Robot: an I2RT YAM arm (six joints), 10 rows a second.
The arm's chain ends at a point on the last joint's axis. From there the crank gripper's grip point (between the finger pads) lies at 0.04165 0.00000 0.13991 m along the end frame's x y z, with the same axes.
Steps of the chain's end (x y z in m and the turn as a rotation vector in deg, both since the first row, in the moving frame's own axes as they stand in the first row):
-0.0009 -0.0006 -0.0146 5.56 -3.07 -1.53
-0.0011 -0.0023 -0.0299 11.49 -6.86 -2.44
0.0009 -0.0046 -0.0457 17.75 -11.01 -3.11
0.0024 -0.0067 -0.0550 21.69 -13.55 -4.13
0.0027 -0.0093 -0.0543 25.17 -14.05 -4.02
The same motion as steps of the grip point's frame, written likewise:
-0.0086 -0.0153 -0.0133 5.56 -3.07 -1.53
-0.0186 -0.0320 -0.0289 11.49 -6.86 -2.44
-0.0274 -0.0497 -0.0474 17.75 -11.01 -3.11
-0.0327 -0.0614 -0.0597 21.69 -13.55 -4.13
-0.0336 -0.0720 -0.0625 25.17 -14.05 -4.02

